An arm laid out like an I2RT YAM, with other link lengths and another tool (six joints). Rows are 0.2 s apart.
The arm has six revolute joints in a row. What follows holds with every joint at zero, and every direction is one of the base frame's. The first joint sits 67.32 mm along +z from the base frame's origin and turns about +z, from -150 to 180 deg. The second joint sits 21.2 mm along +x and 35.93 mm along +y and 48.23 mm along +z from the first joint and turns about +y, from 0 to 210 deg. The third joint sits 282.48 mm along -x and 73.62 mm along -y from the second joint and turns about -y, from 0 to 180 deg. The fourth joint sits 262.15 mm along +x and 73.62 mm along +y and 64.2 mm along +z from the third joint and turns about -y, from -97 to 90 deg. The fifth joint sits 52.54 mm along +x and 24.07 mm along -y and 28.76 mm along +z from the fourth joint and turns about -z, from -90 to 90 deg. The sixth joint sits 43.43 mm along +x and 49.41 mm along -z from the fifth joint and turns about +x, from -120 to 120 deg. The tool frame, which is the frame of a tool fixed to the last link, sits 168 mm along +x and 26 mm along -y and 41 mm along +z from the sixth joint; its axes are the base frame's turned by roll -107.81, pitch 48.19 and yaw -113.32 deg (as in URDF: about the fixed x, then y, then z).
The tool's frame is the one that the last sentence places.
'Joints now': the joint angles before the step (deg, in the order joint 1, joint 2, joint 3, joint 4, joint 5, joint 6). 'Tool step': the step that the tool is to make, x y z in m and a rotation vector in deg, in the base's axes. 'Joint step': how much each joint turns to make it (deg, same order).
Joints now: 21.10, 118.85, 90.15, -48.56, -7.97, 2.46
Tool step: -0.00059, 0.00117, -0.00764, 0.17, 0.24, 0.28
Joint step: 0.00, 0.55, -0.80, 1.16, -0.30, -0.22
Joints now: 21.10, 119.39, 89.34, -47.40, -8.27, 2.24
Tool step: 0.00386, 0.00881, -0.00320, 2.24, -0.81, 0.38
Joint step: 0.00, 0.31, -0.76, 2.64, -1.84, 0.05
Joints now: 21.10, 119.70, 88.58, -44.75, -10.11, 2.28
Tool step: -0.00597, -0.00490, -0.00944, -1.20, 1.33, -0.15
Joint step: 0.00, 0.46, -0.85, -0.36, 0.66, 0.00
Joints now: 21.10, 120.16, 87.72, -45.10, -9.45, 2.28
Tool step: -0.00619, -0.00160, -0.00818, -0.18, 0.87, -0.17
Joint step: 0.07, 0.00, -1.59, 0.76, -0.09, 0.27
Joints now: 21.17, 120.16, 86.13, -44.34, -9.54, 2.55
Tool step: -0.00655, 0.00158, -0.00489, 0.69, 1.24, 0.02
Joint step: 0.00, 0.00, -0.90, 0.02, -1.07, 0.19
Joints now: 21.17, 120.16, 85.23, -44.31, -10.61, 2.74
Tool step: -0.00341, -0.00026, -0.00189, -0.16, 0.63, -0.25
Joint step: 0.15, 0.00, -0.27, -0.31, -0.01, 0.41
